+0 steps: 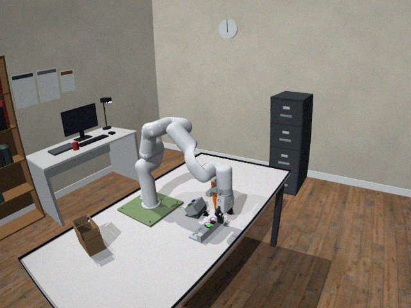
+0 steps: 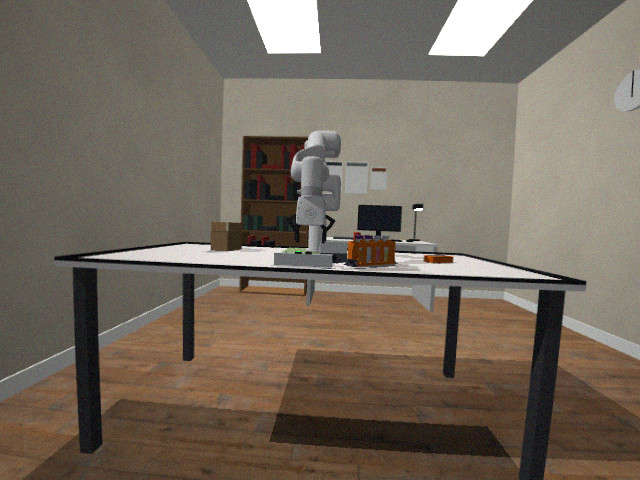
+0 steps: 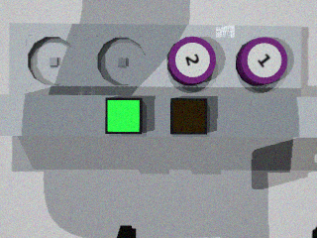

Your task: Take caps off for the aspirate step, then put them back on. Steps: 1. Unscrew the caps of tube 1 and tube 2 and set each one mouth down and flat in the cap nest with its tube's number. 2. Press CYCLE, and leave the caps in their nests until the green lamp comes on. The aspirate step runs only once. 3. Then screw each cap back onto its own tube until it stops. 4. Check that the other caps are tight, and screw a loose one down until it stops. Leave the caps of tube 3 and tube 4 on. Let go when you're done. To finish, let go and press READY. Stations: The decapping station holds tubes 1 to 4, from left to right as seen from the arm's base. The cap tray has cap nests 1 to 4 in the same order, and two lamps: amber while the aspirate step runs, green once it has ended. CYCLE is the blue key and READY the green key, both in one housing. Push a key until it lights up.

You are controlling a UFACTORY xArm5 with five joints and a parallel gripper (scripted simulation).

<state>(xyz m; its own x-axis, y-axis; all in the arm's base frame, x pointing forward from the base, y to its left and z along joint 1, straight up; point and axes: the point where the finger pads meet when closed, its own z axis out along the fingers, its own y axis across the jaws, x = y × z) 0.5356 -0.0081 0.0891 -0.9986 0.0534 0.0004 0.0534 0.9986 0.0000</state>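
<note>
Now: the purple cap marked 1 110 mm behind my hand, 90 mm below it and 50 mm to the left of it. Also, from my hand: grey key housing (250 mm behind, 80 mm to the left, 50 mm below); purple cap marked 2 (110 mm behind, 90 mm below); cap 4 (190 mm to the left, 140 mm behind, 10 mm above).
</note>
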